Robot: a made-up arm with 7 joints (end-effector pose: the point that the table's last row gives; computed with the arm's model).
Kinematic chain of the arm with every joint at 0, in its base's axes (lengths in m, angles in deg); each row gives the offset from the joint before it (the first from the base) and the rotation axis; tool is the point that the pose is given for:
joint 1: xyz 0 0 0.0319 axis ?
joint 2: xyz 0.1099 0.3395 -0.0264 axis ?
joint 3: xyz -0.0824 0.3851 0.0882 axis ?
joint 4: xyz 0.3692 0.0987 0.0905 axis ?
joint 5: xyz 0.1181 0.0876 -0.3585 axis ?
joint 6: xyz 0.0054 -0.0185 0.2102 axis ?
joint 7: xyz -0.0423 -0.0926 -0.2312 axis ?
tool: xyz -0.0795 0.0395 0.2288
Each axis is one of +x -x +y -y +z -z.
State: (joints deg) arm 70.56 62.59 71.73 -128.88 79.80 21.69 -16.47
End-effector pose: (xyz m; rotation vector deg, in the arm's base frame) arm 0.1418 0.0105 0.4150 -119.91 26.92 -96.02
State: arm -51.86 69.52 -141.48 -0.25 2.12 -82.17 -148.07
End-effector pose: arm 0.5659 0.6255 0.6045 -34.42 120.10 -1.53
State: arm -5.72 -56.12 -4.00 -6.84 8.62 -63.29 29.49
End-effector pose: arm 0.4987 0.7347 -0.4847 -113.69 32.88 -17.71
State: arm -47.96 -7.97 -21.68 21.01 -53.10 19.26 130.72
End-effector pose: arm 0.2317 1.0633 -0.5990 -32.58 122.76 38.36
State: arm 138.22 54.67 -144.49 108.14 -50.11 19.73 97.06
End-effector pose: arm -0.1945 0.6816 -0.7818 38.02 115.16 34.13
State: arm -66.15 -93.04 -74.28 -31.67 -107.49 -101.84 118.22
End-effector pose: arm -0.5038 0.1720 -0.1739 -89.30 73.87 -24.05
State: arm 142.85 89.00 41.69 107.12 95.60 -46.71 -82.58
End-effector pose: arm -0.4136 -0.0290 0.3050 -48.39 -75.56 15.51
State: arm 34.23 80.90 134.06 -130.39 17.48 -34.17 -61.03
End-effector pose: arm 0.0535 0.0979 0.0788 -48.87 31.43 165.04
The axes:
joint 1: -y
joint 2: +x
joint 3: -z
joint 4: -x
joint 5: +y
joint 6: +x
joint 7: +y

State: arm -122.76 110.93 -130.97 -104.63 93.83 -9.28 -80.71
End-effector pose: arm 0.6257 -0.0392 0.1161 -171.61 38.74 -35.53
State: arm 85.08 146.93 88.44 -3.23 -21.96 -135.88 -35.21
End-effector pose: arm -0.0653 0.1287 0.2218 -27.56 -41.21 46.27
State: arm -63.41 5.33 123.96 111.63 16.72 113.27 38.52
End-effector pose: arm -0.0537 0.3070 0.4596 -36.16 43.41 -144.51
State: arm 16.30 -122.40 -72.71 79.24 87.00 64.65 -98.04
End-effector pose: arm 0.2953 -0.2878 -0.5694 -135.30 -43.44 83.81
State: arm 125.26 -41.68 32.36 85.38 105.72 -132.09 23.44
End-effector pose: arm -0.4154 0.1721 0.3282 -13.88 100.72 -35.98
